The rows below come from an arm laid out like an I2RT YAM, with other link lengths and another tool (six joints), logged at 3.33 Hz.
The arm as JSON. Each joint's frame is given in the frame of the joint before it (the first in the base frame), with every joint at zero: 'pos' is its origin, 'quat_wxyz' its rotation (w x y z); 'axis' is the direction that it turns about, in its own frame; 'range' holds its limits. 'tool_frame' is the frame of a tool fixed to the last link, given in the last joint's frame.
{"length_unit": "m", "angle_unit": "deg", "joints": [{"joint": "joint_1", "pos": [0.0, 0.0, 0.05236], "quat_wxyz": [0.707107, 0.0, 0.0, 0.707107], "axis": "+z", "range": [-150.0, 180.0]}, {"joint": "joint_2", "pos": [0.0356, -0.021, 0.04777], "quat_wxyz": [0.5, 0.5, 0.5, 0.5], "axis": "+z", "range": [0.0, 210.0]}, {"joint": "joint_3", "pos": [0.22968, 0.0, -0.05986], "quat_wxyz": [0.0, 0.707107, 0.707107, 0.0], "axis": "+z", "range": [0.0, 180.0]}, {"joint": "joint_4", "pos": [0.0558, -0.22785, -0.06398], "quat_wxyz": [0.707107, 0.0, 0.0, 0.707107], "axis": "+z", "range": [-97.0, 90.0]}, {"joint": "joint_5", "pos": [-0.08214, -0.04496, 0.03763], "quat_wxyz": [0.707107, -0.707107, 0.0, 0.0], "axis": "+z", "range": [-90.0, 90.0]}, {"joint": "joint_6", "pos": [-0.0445, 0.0, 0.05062], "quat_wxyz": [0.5, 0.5, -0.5, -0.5], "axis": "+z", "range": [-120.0, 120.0]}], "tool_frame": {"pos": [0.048, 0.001, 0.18], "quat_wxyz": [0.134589, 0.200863, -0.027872, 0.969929]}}
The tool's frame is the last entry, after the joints.
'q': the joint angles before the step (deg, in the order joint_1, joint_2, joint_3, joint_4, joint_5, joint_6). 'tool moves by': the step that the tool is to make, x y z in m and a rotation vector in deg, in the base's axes. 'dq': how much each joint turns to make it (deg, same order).
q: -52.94, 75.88, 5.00, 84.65, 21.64, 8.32
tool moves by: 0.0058, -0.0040, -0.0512, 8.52, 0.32, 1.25
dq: -0.05, 3.03, -0.30, -5.64, -0.50, 5.39
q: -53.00, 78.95, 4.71, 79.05, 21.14, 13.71
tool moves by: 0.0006, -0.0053, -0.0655, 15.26, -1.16, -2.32
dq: 0.08, -2.92, 5.66, -24.25, 1.87, 11.02
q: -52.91, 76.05, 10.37, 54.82, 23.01, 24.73
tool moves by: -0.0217, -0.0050, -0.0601, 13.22, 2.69, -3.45
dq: -5.09, 4.80, 6.48, -15.87, -3.16, 4.85
